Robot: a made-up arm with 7 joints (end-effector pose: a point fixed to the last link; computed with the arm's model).
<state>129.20 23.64 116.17 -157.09 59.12 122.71 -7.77</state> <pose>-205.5 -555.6 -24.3 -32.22 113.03 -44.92</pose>
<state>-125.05 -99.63 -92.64 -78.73 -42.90 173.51 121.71</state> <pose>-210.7 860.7 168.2 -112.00 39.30 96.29</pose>
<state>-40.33 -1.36 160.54 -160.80 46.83 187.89 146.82</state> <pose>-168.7 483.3 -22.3 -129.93 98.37 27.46</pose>
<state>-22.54 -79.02 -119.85 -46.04 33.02 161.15 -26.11</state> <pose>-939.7 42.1 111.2 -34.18 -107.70 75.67</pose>
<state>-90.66 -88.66 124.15 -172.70 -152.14 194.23 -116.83</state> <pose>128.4 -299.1 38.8 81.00 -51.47 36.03</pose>
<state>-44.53 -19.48 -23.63 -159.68 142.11 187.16 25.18</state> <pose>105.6 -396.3 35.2 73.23 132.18 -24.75</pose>
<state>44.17 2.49 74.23 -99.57 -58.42 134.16 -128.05</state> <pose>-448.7 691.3 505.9 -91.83 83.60 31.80</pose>
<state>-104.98 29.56 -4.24 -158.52 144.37 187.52 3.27</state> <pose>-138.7 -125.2 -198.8 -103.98 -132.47 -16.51</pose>
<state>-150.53 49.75 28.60 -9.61 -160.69 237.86 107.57</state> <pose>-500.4 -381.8 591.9 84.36 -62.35 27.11</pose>
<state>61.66 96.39 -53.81 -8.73 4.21 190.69 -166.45</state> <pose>367.7 755.6 151.3 -72.35 62.05 20.34</pose>
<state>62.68 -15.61 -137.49 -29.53 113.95 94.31 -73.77</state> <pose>-23.5 -568.3 1030.8 73.34 50.01 150.18</pose>
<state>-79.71 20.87 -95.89 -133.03 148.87 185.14 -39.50</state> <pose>-556.9 65.7 124.6 -100.91 -87.86 31.24</pose>
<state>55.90 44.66 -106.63 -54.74 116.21 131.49 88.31</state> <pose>658.0 -58.6 894.1 -49.08 70.30 -17.74</pose>
